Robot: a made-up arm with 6 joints.
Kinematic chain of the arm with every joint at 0, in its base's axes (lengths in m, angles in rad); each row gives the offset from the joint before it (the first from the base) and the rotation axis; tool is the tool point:
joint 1: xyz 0 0 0.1 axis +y
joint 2: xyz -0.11 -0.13 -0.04 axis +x
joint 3: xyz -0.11 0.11 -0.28 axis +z
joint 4: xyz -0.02 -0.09 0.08 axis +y
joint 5: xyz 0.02 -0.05 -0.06 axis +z
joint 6: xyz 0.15 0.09 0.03 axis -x
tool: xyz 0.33 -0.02 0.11
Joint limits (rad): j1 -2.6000..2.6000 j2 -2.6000..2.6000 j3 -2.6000..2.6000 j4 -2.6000..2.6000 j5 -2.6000..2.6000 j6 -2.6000..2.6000
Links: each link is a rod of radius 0.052 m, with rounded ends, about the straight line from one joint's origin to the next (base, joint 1, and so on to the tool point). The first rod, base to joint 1, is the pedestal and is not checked.
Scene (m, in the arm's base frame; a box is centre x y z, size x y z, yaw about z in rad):
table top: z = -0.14
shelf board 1: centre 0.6 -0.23 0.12 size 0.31 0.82 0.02 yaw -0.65
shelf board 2: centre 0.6 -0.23 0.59 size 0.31 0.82 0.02 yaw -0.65
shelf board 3: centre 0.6 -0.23 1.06 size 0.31 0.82 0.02 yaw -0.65
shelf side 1: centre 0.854 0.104 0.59 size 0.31 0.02 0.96 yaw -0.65
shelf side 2: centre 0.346 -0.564 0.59 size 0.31 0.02 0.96 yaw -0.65
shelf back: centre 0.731 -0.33 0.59 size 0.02 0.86 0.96 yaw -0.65
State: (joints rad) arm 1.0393 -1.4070 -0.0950 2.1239 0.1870 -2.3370
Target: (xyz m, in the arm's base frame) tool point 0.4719 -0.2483 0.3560
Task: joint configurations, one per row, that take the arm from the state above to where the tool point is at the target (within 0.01 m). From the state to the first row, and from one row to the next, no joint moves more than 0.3 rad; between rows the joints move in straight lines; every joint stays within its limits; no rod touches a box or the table.
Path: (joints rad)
1: 0.9490 -1.4854 0.0532 2.2032 -0.1065 -2.3077
2: 0.8586 -1.5638 0.2015 2.2826 -0.4000 -2.2784
3: 0.7683 -1.6421 0.3497 2.3620 -0.6935 -2.2491
4: 0.6779 -1.7205 0.4980 2.4413 -0.9870 -2.2198
5: 0.5876 -1.7989 0.6462 2.5206 -1.2805 -2.1906
6: 0.4973 -1.8773 0.7945 2.6000 -1.5740 -2.1613
7: 0.7637 -1.8894 0.8290 2.6000 -1.2971 -2.1834
8: 1.0301 -1.9015 0.8636 2.6000 -1.0203 -2.2056
9: 1.2966 -1.9137 0.8981 2.6000 -0.7434 -2.2277

